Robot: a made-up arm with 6 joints.
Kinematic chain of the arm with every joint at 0, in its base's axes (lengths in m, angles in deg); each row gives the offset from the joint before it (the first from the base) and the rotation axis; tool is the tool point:
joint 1: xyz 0 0 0.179 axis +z
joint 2: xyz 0 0 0 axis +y
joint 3: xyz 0 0 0.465 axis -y
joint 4: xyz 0 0 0 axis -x
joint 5: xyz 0.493 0 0 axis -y
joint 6: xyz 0 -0.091 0 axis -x
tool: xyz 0 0 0
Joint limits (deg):
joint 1: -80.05..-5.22
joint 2: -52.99..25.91
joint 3: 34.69..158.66
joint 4: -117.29..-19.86
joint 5: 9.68..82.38
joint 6: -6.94..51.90
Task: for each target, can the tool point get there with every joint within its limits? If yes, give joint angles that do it. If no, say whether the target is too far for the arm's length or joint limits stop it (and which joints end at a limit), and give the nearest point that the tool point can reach.
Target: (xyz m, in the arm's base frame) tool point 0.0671 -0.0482 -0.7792
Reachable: no: joint limits stop it (at a limit: joint 1, joint 2, joint 3, joint 4) | nearest point -0.2238 0.7803 0.2265 | short by 1.335 m
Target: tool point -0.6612 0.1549 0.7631
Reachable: yes | joints -17.43 -26.52 142.54 -56.47 31.47 22.44
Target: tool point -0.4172 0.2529 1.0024
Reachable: yes | joints -39.69 -37.41 82.83 -37.89 45.76 34.76
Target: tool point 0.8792 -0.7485 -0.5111
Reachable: no: too far | nearest point 0.5363 -0.4566 0.5826 | short by 1.183 m
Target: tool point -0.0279 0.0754 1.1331
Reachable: yes | joints -67.40 3.25 115.99 -92.05 47.47 33.68
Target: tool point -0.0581 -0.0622 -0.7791
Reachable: no: joint limits stop it (at a limit: joint 1, joint 2, joint 3, joint 4) | nearest point -0.8117 -0.0118 0.2265 | short by 1.258 m
